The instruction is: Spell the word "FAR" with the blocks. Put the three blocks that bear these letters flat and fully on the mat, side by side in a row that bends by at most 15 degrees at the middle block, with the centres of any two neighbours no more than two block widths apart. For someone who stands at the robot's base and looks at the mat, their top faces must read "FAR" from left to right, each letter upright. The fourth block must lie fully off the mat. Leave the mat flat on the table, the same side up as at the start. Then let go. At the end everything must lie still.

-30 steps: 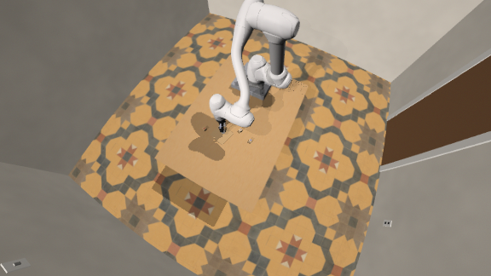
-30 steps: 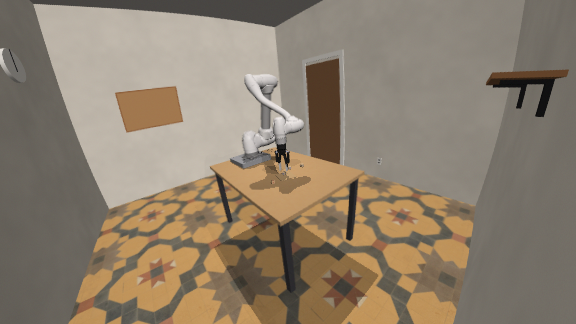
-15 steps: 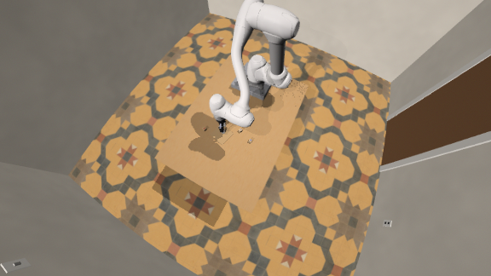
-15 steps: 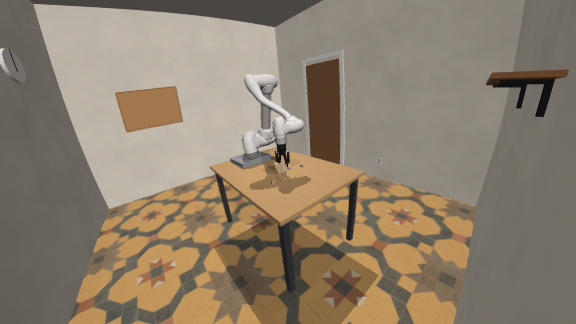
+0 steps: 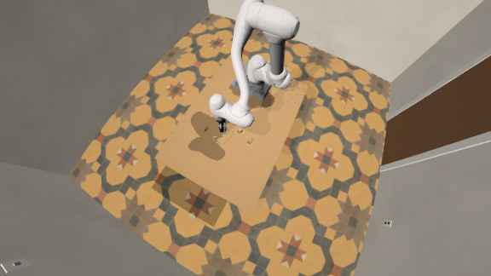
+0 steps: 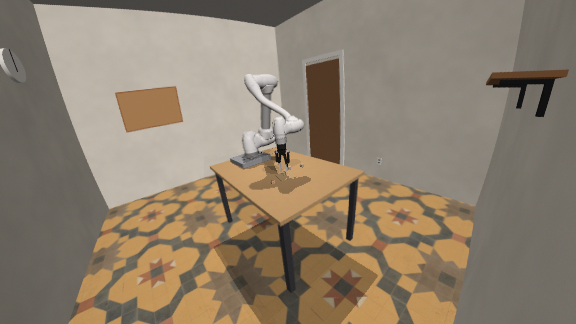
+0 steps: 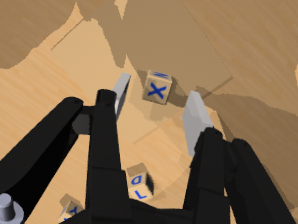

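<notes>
Right now the tan mat is 70 mm below my hand, 30 mm ahead of it and 10 mm to the right of it. Round my hand: R block (160 mm to the right, 60 mm below, 30 mm ahead).
</notes>
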